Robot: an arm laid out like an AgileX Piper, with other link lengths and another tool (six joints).
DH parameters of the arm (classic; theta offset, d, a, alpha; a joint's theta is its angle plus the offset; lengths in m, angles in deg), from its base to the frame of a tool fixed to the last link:
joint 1: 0 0.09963 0 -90
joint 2: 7.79 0 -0.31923 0
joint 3: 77.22 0 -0.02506 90
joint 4: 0 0.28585 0 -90
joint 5: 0 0 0 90
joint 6: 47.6 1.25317 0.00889 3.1
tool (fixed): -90 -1.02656 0 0
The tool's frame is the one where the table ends.
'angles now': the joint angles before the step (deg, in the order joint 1, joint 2, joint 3, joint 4, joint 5, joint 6). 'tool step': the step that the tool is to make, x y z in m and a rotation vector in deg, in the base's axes. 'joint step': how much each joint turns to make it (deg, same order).
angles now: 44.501, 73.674, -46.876, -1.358, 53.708, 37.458
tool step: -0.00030, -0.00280, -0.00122, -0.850, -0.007, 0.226
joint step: 0.001, 0.001, -0.001, -0.652, 0.590, 0.001
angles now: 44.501, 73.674, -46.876, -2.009, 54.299, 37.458
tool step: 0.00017, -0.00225, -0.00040, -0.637, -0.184, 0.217
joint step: 0.000, -0.068, 0.001, -0.622, 0.382, -0.001
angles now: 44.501, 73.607, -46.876, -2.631, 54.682, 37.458
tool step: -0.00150, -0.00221, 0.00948, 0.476, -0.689, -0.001
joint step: 0.000, -1.500, -0.429, -0.134, 1.106, -0.001
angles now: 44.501, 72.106, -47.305, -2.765, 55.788, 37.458
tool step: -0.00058, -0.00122, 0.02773, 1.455, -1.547, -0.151
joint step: 0.001, -2.671, -2.740, 0.000, 3.292, 0.000
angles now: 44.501, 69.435, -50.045, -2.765, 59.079, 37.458
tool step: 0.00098, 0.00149, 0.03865, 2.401, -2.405, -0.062
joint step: 0.118, -2.538, -4.448, 0.057, 3.592, 0.000
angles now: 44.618, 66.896, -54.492, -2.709, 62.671, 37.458
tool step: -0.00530, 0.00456, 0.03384, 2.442, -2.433, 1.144
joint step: 1.258, -2.190, -3.639, 0.000, 2.385, 0.001
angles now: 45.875, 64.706, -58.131, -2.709, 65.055, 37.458
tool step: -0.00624, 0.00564, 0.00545, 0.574, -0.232, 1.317
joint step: 1.336, -0.312, -0.596, 0.227, 0.331, -0.001
